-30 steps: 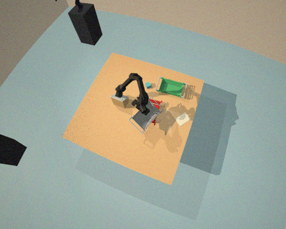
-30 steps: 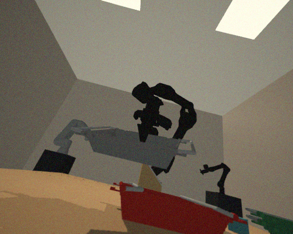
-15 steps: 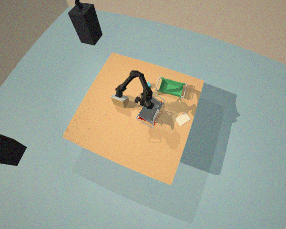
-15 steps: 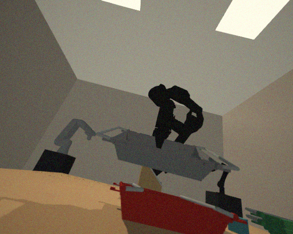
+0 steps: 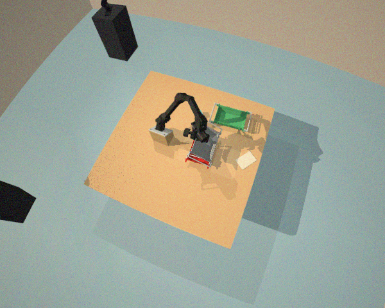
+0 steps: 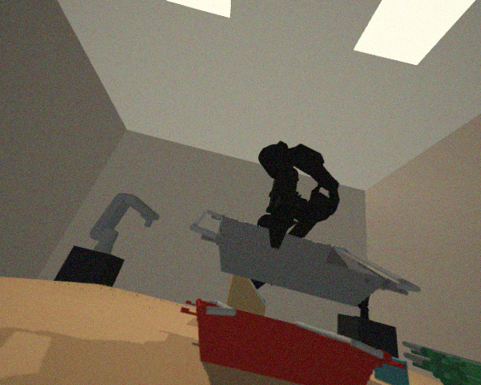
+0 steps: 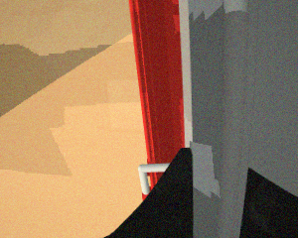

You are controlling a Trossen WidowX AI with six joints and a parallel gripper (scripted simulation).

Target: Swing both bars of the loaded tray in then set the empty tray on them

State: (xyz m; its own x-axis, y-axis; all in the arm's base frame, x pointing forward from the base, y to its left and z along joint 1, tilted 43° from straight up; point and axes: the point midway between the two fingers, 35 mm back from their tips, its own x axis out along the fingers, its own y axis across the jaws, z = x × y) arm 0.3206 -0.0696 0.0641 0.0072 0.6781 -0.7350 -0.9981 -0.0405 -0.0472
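The grey tray is 8 cm ahead of my gripper tip and 1 cm to the left of it. The rest, counted from my gripper tip: teal block (10 cm behind, 31 cm to the left, 16 cm below); flat piece (42 cm ahead, 6 cm to the left, 18 cm below).
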